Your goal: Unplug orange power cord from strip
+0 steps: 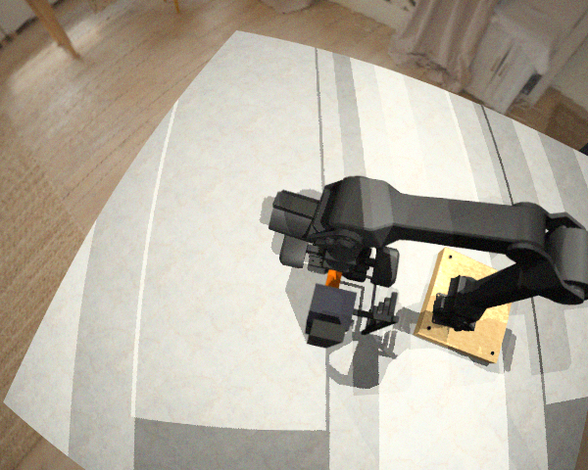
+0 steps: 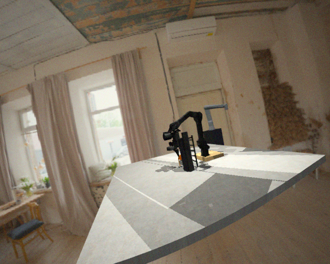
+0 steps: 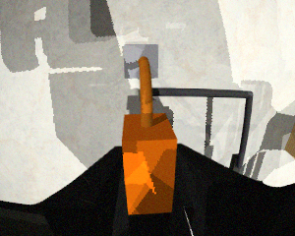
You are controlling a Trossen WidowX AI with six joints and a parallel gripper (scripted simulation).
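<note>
The plug lies 30 mm to the left of my gripper tip.
</note>
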